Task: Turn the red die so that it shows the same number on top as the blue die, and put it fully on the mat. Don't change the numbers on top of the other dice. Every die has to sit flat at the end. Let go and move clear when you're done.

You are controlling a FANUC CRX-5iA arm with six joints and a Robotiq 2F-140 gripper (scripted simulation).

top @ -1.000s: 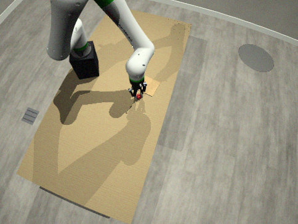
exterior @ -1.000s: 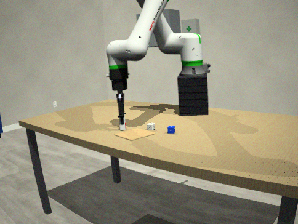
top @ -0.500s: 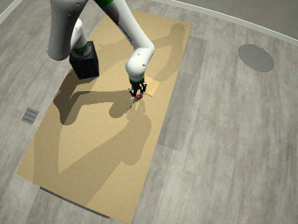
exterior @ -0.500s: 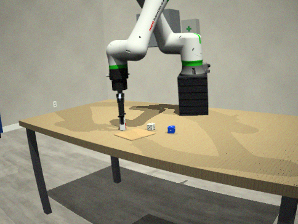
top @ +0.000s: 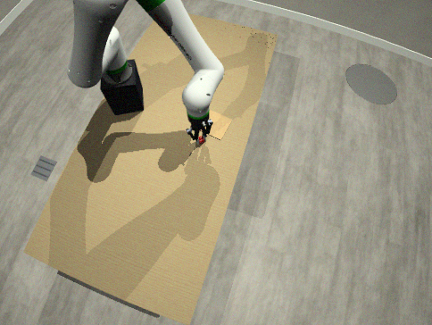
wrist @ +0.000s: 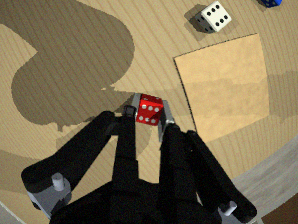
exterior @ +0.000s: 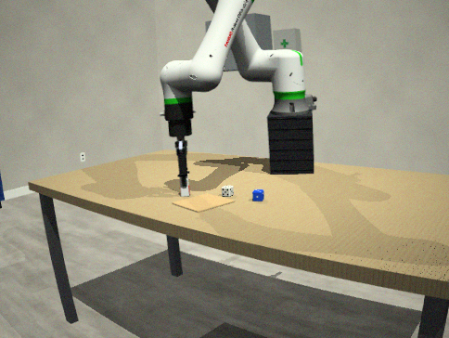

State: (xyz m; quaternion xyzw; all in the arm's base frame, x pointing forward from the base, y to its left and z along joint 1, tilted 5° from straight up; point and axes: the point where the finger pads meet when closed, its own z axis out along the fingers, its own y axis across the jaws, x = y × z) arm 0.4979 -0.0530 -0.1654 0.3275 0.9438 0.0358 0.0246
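Right now the tan mat is 12 cm to the left of my hand, 3 cm below it and 2 cm ahead of it. Round my hand: blue die: 24 cm to the left, 10 cm behind, 2 cm below; then white die: 12 cm to the left, 8 cm behind, 2 cm below; then red die: 2 cm below.
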